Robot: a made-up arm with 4 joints.
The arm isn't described. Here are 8 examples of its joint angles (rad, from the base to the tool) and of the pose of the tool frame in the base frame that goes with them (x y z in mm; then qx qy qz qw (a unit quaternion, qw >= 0)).
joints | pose
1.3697 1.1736 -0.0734 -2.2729 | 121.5 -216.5 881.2 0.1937 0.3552 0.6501 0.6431
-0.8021 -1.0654 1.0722 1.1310 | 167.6 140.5 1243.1 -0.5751 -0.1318 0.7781 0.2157
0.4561 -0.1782 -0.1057 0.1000 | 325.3 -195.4 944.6 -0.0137 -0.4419 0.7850 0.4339
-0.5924 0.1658 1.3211 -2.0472 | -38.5 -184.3 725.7 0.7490 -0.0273 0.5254 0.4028
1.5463 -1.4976 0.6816 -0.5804 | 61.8 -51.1 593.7 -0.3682 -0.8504 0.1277 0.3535
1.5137 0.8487 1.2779 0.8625 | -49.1 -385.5 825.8 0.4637 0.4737 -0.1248 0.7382
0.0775 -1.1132 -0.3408 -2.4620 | -27.5 70.6 950.3 0.8706 -0.1184 -0.2739 0.3912
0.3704 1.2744 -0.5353 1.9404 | 284.2 202.4 1144.5 0.0887 0.6159 -0.6313 0.4629
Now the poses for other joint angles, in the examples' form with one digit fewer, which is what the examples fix.
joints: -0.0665 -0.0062 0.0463 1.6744
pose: 279 -164 1171 -0.454 -0.559 0.691 0.063
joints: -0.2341 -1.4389 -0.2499 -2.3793
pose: 44 150 968 0.759 -0.222 -0.409 0.456
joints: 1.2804 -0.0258 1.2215 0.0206
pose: -57 -220 750 0.636 0.595 -0.432 0.235
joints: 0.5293 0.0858 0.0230 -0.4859
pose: 310 -147 863 0.186 -0.330 0.831 0.408
